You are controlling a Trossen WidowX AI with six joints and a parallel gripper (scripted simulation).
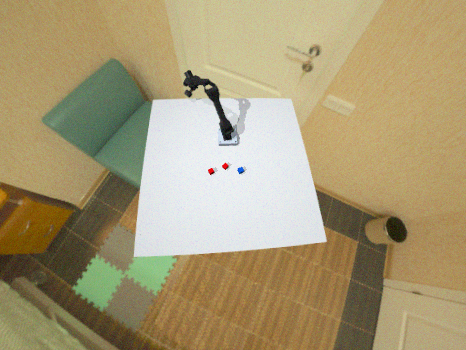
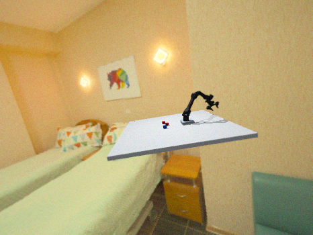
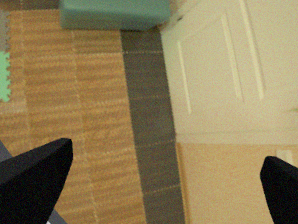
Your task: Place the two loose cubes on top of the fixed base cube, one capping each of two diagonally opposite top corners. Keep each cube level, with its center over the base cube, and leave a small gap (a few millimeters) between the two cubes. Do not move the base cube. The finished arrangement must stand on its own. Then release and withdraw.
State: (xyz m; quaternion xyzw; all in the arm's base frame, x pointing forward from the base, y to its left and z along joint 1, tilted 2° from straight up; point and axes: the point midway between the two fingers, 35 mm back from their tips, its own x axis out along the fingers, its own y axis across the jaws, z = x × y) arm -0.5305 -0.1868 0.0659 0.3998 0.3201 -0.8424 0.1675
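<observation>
Right now the blue cube is 85 cm ahead of my gripper tip, 22 cm to the left of it and 4 cm below it.
</observation>
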